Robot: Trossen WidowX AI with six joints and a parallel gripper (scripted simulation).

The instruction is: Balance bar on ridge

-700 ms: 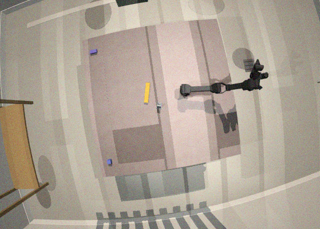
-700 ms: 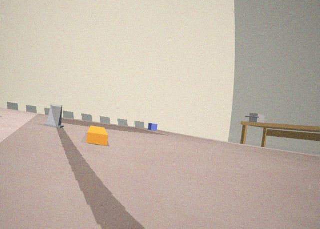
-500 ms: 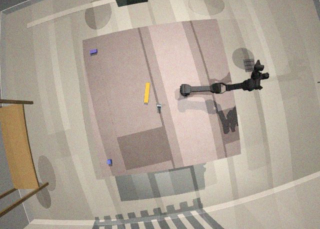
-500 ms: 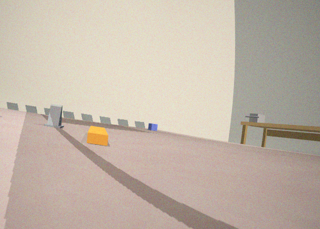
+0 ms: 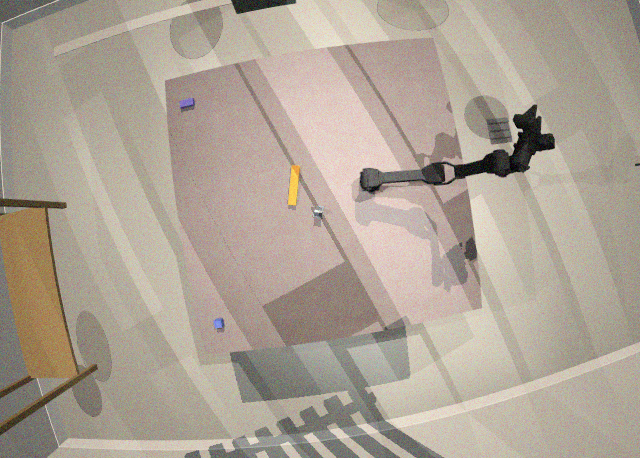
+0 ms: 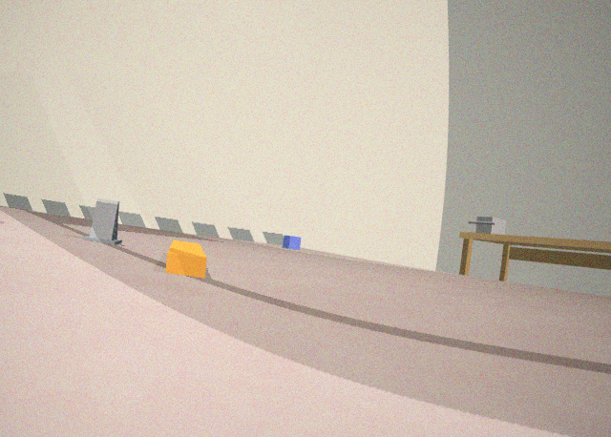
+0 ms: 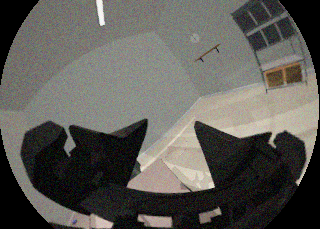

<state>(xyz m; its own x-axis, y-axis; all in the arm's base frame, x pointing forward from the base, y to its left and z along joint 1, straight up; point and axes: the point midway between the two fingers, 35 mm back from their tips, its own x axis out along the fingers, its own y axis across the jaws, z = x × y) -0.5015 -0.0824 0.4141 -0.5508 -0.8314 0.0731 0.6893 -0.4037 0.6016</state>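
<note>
Right now the bar is 83 cm ahead of my gripper tip, 7 cm to the left of it and 41 cm below it.
</note>
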